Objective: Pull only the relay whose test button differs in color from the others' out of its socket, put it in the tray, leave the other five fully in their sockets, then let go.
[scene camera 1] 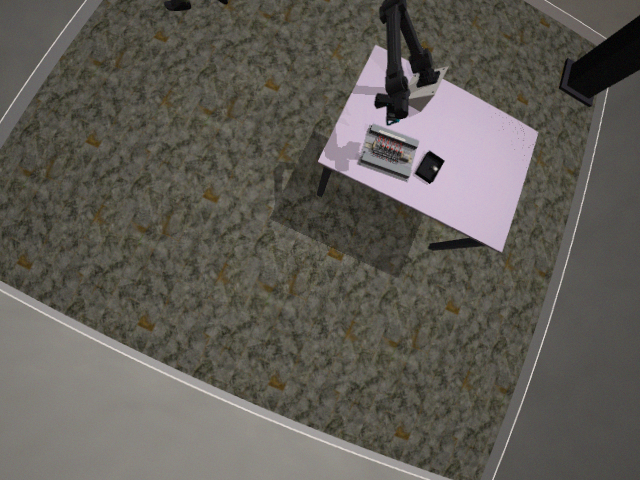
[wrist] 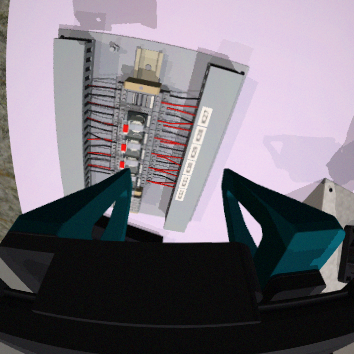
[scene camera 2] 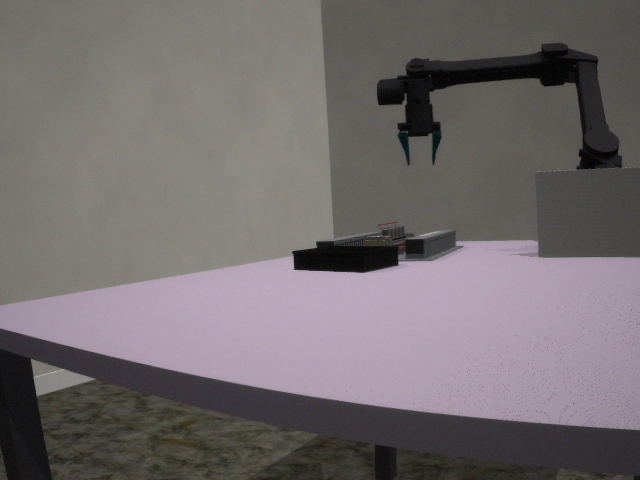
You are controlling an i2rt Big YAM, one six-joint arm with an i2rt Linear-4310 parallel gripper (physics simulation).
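Frame: origin at the arm's base, x up, y ahead, z left, level; centimetres.
Seen in the pictures: gripper, between the fingertips: (scene camera 1: 387, 120) (wrist: 176, 176) (scene camera 2: 421, 165); arm's base, origin of its link: (scene camera 1: 428, 80) (wrist: 351, 253) (scene camera 2: 605, 202).
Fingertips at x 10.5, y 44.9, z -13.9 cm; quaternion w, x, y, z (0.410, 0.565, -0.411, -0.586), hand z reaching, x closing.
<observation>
Offsets run from my fingertips to a thing's middle. "pt": to the spot under its first point. Level surfaces: height alone.
My gripper (scene camera 1: 393, 121) (scene camera 2: 420, 164) (wrist: 176, 176) is open and empty, high above the relay panel, with its fingers pointing down. In the wrist view a row of relays runs down the panel's middle; three red test buttons show, on one relay {dx -15.7, dy +4.7, dz +4.6 cm} (wrist: 136, 124), a second {dx -15.7, dy +4.4, dz +7.4 cm} (wrist: 133, 148) and a third {dx -15.7, dy +4.0, dz +10.1 cm} (wrist: 132, 164). A socket {pt dx -17.5, dy +4.9, dz +2.1 cm} (wrist: 140, 100) at the row's top end looks empty. The left finger hides the row's lower part. The black tray {dx -18.7, dy +1.4, dz +36.5 cm} (scene camera 1: 422, 176) (scene camera 2: 330, 260) stands beside the panel; a relay {dx -19.1, dy +0.9, dz +39.5 cm} (scene camera 1: 434, 167) shows in it as a small pale spot. Its button colour cannot be made out.
Two grey wire ducts flank the relays, one {dx -18.1, dy +13.7, dz +11.5 cm} (wrist: 71, 115) at the left and one {pt dx -16.1, dy -5.1, dz +8.6 cm} (wrist: 192, 165), with white labels, at the right in the wrist view. Red and black wires run between ducts and sockets. The arm's pale mounting block (scene camera 1: 424, 94) (scene camera 2: 588, 214) stands on the pink table {dx -20.4 cm} (scene camera 1: 475, 170) (scene camera 2: 310, 320).
</observation>
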